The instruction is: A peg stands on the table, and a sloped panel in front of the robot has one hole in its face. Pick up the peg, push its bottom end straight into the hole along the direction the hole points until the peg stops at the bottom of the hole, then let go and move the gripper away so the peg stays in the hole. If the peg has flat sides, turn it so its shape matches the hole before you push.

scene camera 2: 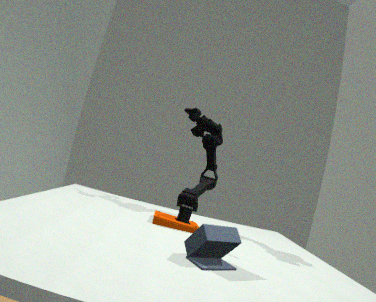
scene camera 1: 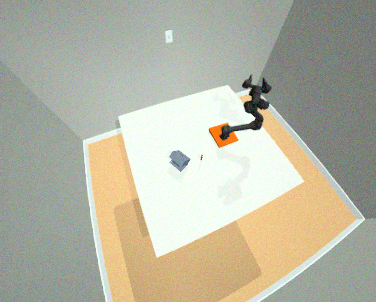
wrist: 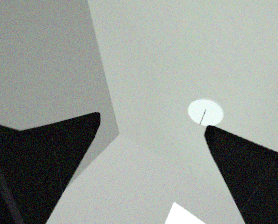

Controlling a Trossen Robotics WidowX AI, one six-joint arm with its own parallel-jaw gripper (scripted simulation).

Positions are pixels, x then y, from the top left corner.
Scene:
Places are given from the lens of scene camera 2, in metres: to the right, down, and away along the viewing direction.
grey-blue sloped panel [scene camera 2: 210, 241]: 0.06, 0.25, 0.81

